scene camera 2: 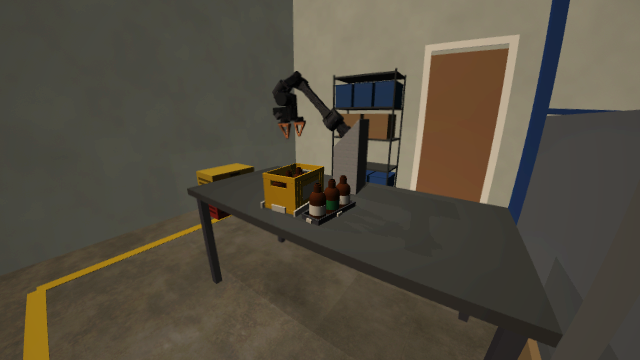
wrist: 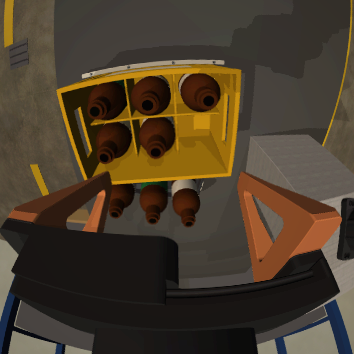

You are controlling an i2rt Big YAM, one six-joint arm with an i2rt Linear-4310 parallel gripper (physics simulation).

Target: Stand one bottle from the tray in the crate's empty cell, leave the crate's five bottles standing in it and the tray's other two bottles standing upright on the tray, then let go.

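Frame: origin at the arm's base, x ahead, y left, z up, level; centimetres.
Where they show: gripper, fingertip midpoint: (scene camera 2: 293, 137) (wrist: 174, 178); arm's base, link origin: (scene camera 2: 349, 136) (wrist: 351, 228).
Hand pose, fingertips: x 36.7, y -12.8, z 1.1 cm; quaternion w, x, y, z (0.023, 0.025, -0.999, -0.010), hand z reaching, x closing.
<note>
Things, the pixels of their top centre, and the offset from my fingertips. "spot": a spot on its surface instead. Level surfaces: height alone.
- yellow crate, top centre: (wrist: 149, 132) (scene camera 2: 295, 169) dx +2.9, dy +3.2, dz -15.7 cm
- empty cell, surface spot: (wrist: 200, 150) spot: dx -7.4, dy +10.7, dz -24.5 cm
- dark tray, surface spot: (scene camera 2: 320, 221) spot: dx +16.1, dy +28.0, dz -31.7 cm
- grey table, surface height: dz -33.2 cm
The yellow crate (scene camera 2: 280, 194) (wrist: 150, 178) stands upright on the table. In the wrist view five brown bottles stand in its cells; the empty cell (wrist: 200, 150) is at the lower right of that view. Three brown bottles stand upright in a row on the dark tray (scene camera 2: 320, 221) beside the crate: one with a white label (scene camera 2: 317, 201), a green-labelled one (scene camera 2: 332, 196) and another white-labelled one (scene camera 2: 343, 190) (wrist: 186, 200). My gripper (scene camera 2: 292, 131) (wrist: 174, 178) is open and empty, high above the crate. The tray is mostly hidden in the wrist view.
The grey table (scene camera 2: 400, 235) carries the crate and tray. A pale grey block-like arm stand (scene camera 2: 346, 160) (wrist: 305, 165) rises close to the crate and tray. White strips (scene camera 2: 278, 208) (wrist: 150, 65) edge the crate's base. A shelf rack (scene camera 2: 369, 77) stands behind, and another yellow crate (scene camera 2: 225, 171) shows beyond the table.
</note>
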